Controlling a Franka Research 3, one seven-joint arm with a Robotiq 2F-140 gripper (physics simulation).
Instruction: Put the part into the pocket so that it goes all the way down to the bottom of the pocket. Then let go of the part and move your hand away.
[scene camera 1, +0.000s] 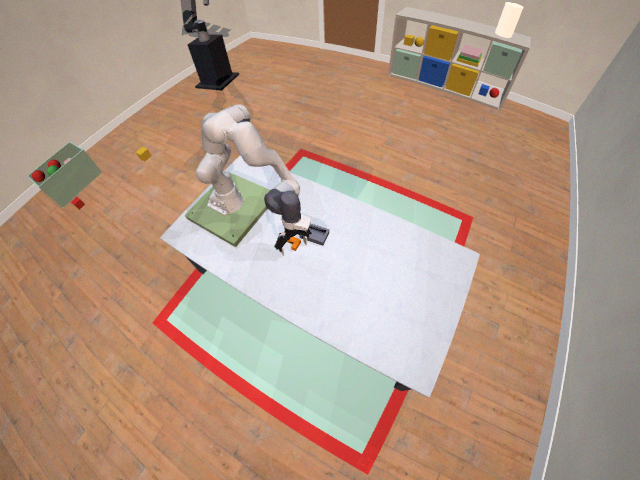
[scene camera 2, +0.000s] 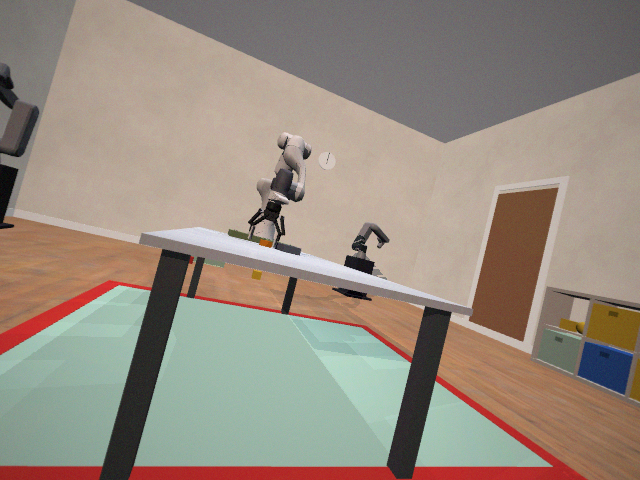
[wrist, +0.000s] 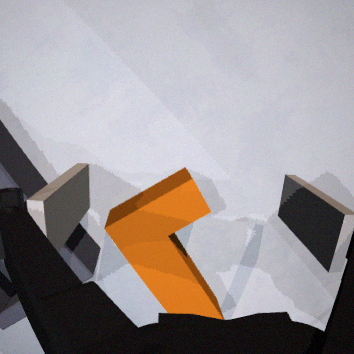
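The orange L-shaped part (scene camera 1: 295, 243) (scene camera 2: 265, 243) (wrist: 150, 250) lies flat on the white table, beside the pocket block and outside it. The dark grey block with the pocket (scene camera 1: 316, 240) (scene camera 2: 289, 249) stands close to the gripper; part of the block (wrist: 17, 152) shows at the left edge of the wrist view, behind the finger. My gripper (scene camera 1: 293, 246) (scene camera 2: 265, 239) (wrist: 187, 190) is wide open and low over the table. Its fingers stand on either side of the part with a gap on both sides, the left one nearer to it. The part's lower end is hidden by the gripper body in the wrist view.
The arm's base stands on a green plate (scene camera 1: 236, 238) at the table's back left. The white table (scene camera 1: 361, 289) (scene camera 2: 330, 271) stands over a green mat with a red border (scene camera 1: 248, 390). A shelf unit, a bin and another robot stand away from the table.
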